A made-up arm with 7 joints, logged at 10 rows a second.
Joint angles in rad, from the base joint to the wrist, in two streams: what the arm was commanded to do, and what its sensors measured. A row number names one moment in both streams.
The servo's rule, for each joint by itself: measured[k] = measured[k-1] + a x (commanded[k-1-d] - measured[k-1]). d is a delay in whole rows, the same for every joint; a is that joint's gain. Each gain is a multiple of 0.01, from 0.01 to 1. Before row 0 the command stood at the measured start. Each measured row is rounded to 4 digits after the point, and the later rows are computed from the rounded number. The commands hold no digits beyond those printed.
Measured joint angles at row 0:
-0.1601 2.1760 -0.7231 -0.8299 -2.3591 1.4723 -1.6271
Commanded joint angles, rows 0 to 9:
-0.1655 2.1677 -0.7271 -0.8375 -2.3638 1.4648 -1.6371
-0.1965 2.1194 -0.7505 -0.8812 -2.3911 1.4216 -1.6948
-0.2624 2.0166 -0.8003 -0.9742 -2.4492 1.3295 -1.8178
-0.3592 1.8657 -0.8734 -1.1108 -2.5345 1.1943 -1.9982
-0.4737 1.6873 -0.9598 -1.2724 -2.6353 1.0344 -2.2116
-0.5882 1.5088 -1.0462 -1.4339 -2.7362 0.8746 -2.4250
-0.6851 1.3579 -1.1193 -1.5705 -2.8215 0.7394 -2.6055
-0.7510 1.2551 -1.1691 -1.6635 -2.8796 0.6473 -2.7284
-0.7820 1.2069 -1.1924 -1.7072 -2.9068 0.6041 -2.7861
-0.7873 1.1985 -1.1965 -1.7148 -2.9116 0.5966 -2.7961
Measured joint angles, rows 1 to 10:
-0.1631 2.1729 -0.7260 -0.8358 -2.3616 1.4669 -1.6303
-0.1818 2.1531 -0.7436 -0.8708 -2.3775 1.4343 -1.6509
-0.2269 2.1026 -0.7844 -0.9504 -2.4162 1.3588 -1.7043
-0.3010 2.0149 -0.8485 -1.0739 -2.4801 1.2404 -1.7983
-0.3977 1.8937 -0.9286 -1.2267 -2.5639 1.0921 -1.9306
-0.5044 1.7513 -1.0133 -1.3862 -2.6569 0.9355 -2.0888
-0.6056 1.6057 -1.0896 -1.5281 -2.7458 0.7943 -2.2541
-0.6870 1.4760 -1.1468 -1.6324 -2.8181 0.6885 -2.4059
-0.7402 1.3764 -1.1796 -1.6900 -2.8660 0.6277 -2.5276
-0.7666 1.3106 -1.1918 -1.7091 -2.8906 0.6053 -2.6135
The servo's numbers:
d 0
a 0.56 0.37 0.72 0.77 0.54 0.72 0.32

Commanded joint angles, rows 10 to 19:
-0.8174 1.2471 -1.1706 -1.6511 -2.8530 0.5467 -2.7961
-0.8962 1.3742 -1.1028 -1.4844 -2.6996 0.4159 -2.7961
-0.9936 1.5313 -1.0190 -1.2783 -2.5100 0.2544 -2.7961
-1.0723 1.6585 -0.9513 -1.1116 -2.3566 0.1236 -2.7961
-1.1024 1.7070 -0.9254 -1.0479 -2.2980 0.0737 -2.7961
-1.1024 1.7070 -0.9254 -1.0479 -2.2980 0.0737 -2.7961
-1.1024 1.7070 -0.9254 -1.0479 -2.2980 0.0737 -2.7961
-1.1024 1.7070 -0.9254 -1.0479 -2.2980 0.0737 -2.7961
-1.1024 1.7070 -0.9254 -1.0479 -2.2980 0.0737 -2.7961
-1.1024 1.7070 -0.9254 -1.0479 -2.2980 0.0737 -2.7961
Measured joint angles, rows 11 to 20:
-0.7950 1.2871 -1.1765 -1.6644 -2.8703 0.5631 -2.6719
-0.8517 1.3193 -1.1234 -1.5258 -2.7781 0.4571 -2.7116
-0.9312 1.3977 -1.0482 -1.3352 -2.6333 0.3112 -2.7386
-1.0102 1.4942 -0.9784 -1.1630 -2.4839 0.1761 -2.7570
-1.0618 1.5729 -0.9402 -1.0744 -2.3835 0.1024 -2.7695
-1.0845 1.6225 -0.9295 -1.0540 -2.3373 0.0817 -2.7780
-1.0945 1.6538 -0.9265 -1.0493 -2.3161 0.0759 -2.7838
-1.0989 1.6735 -0.9257 -1.0482 -2.3063 0.0743 -2.7877
-1.1009 1.6859 -0.9255 -1.0480 -2.3018 0.0739 -2.7904
-1.1017 1.6937 -0.9254 -1.0479 -2.2997 0.0738 -2.7922

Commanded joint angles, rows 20 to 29:
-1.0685 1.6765 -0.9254 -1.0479 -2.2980 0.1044 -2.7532
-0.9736 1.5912 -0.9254 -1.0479 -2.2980 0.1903 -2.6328
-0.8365 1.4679 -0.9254 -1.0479 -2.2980 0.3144 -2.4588
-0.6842 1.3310 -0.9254 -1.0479 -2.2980 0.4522 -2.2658
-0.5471 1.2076 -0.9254 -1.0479 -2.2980 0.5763 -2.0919
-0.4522 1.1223 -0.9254 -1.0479 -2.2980 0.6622 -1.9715
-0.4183 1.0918 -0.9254 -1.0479 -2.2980 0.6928 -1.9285
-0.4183 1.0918 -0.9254 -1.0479 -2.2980 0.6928 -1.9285
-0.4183 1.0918 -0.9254 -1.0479 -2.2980 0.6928 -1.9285
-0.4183 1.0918 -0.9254 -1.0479 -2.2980 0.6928 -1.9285
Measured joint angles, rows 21 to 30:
-1.0831 1.6873 -0.9254 -1.0479 -2.2988 0.0958 -2.7797
-1.0218 1.6517 -0.9254 -1.0479 -2.2984 0.1638 -2.7327
-0.9180 1.5837 -0.9254 -1.0479 -2.2982 0.2722 -2.6451
-0.7871 1.4902 -0.9254 -1.0479 -2.2981 0.4018 -2.5237
-0.6527 1.3856 -0.9254 -1.0479 -2.2980 0.5274 -2.3855
-0.5404 1.2882 -0.9254 -1.0479 -2.2980 0.6245 -2.2530
-0.4720 1.2155 -0.9254 -1.0479 -2.2980 0.6737 -2.1492
-0.4419 1.1697 -0.9254 -1.0479 -2.2980 0.6875 -2.0786
-0.4287 1.1409 -0.9254 -1.0479 -2.2980 0.6913 -2.0306
-0.4229 1.1227 -0.9254 -1.0479 -2.2980 0.6924 -1.9979

